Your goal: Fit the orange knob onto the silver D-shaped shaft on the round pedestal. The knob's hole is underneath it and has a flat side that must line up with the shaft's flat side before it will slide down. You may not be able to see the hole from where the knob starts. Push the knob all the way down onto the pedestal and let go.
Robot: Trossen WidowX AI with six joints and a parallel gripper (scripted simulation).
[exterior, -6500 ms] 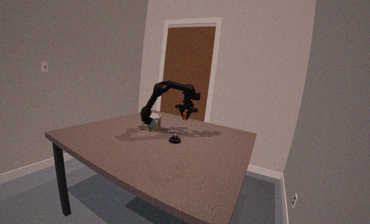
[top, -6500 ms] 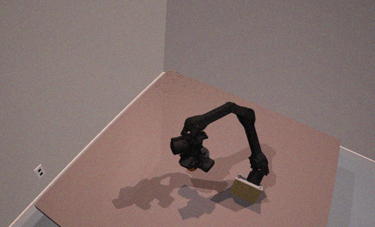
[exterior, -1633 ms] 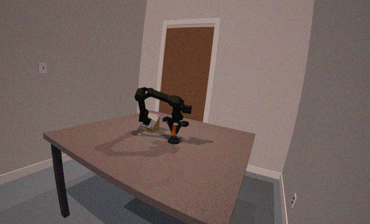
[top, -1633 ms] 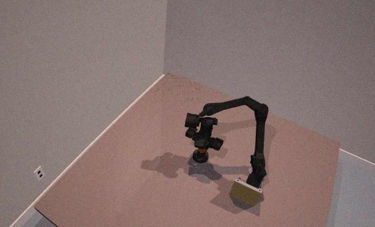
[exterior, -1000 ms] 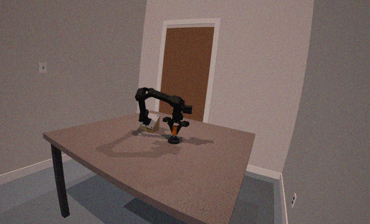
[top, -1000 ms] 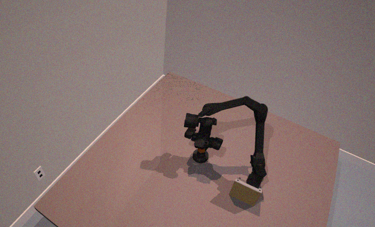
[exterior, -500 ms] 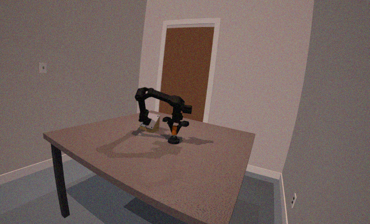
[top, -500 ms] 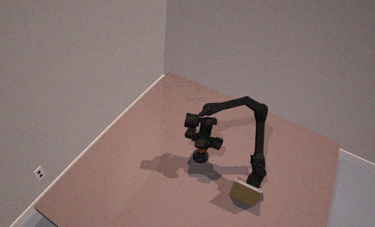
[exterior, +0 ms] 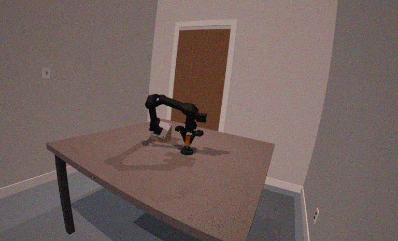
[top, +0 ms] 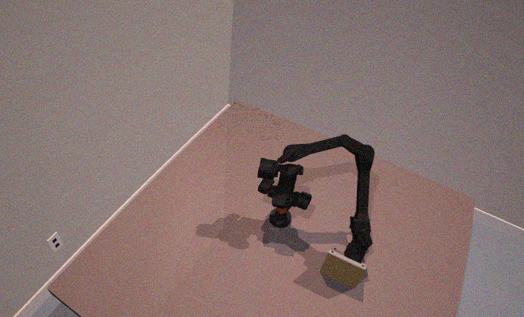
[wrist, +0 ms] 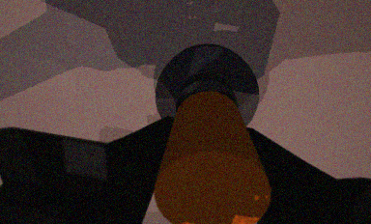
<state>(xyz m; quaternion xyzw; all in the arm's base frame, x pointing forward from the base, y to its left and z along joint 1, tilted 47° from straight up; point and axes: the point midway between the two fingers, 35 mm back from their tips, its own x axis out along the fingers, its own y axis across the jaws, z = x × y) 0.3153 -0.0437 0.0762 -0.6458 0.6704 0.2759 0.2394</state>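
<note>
My gripper tip is now 4 cm above the round pedestal. From my gripper tip the other things lie so: orange knob: 3 cm above.
</note>
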